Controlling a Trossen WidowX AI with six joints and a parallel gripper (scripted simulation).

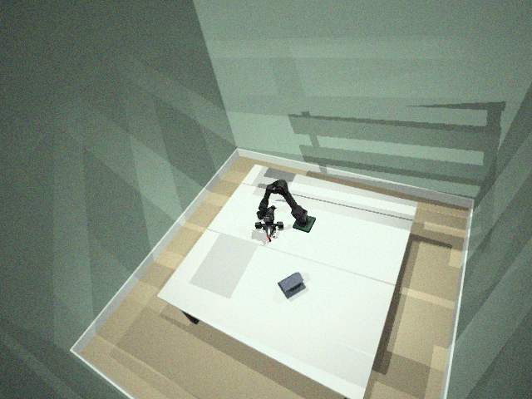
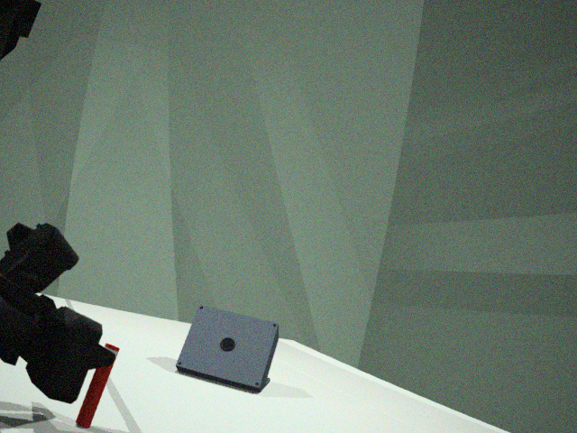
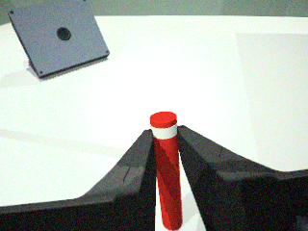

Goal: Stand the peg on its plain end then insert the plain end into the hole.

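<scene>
Right now the red peg is 1 cm below my gripper tip. The rest, counted from my gripper tip: blue-grey sloped panel: 27 cm to the left, 21 cm ahead, 2 cm below.
</scene>
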